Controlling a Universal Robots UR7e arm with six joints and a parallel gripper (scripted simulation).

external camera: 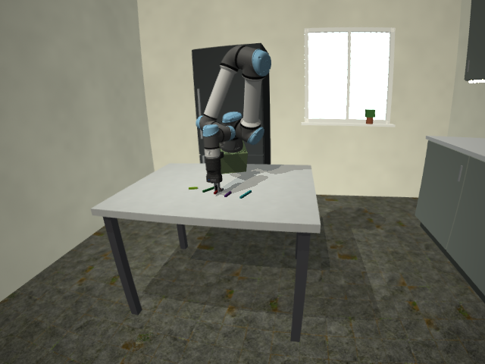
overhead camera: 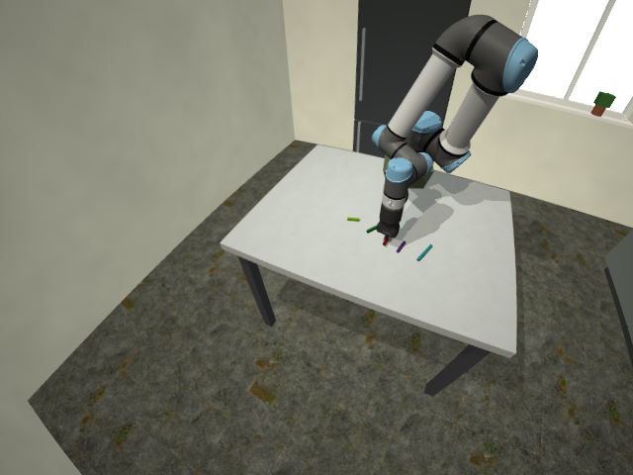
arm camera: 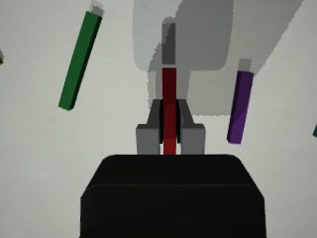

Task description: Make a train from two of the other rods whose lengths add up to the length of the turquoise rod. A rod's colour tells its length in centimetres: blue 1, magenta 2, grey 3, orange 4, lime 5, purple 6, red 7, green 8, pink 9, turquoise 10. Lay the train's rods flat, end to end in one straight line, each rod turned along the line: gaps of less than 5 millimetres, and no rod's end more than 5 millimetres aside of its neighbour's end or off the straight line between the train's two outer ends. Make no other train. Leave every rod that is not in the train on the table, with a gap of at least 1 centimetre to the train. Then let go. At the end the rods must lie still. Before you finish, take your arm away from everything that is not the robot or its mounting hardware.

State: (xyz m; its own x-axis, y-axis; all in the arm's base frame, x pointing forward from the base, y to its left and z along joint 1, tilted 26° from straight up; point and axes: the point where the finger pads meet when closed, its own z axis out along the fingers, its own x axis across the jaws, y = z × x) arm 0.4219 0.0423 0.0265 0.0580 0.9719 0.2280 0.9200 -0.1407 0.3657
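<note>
The grey rod is 50 mm behind my hand and 30 mm below it. From my hand the other things lie so: green rod (70 mm to the right, 40 mm behind, 30 mm below); red rod (10 mm below); purple rod (60 mm to the left, 30 mm below).
</note>
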